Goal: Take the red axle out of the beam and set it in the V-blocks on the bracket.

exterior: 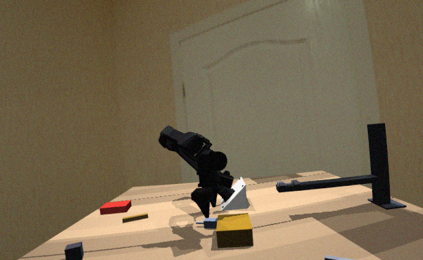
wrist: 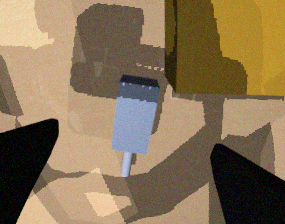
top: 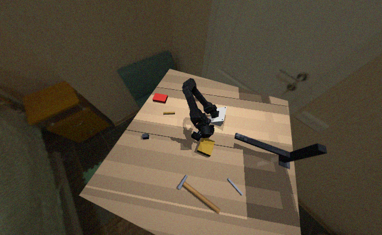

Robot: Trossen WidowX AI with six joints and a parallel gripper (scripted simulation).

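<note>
My gripper tip is 40 mm above the blue-grey block, 20 mm to the left of it and 10 mm past it. Also, from my gripper tip: yellow beam (90 mm ahead, 60 mm to the left, 30 mm below); olive stick (300 mm to the right, 140 mm behind, 50 mm below); grey rod (290 mm to the left, 290 mm ahead, 50 mm below).
</note>
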